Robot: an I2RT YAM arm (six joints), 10 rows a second.
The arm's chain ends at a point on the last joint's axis. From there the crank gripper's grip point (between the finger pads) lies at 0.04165 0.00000 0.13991 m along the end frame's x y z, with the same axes.
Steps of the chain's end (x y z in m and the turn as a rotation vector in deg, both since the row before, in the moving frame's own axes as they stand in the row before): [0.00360, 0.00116, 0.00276, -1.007, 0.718, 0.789]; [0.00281, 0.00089, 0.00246, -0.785, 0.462, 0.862]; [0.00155, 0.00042, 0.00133, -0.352, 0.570, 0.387]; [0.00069, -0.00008, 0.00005, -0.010, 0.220, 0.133]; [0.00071, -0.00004, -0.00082, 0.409, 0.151, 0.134]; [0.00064, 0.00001, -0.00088, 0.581, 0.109, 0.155]
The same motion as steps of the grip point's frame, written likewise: [0.00533, 0.00420, 0.00220, -1.007, 0.718, 0.789]; [0.00392, 0.00344, 0.00210, -0.785, 0.462, 0.862]; [0.00294, 0.00156, 0.00091, -0.352, 0.570, 0.387]; [0.00123, 0.00004, -0.00011, -0.010, 0.220, 0.133]; [0.00108, -0.00094, -0.00093, 0.409, 0.151, 0.134]; [0.00091, -0.00130, -0.00097, 0.581, 0.109, 0.155]
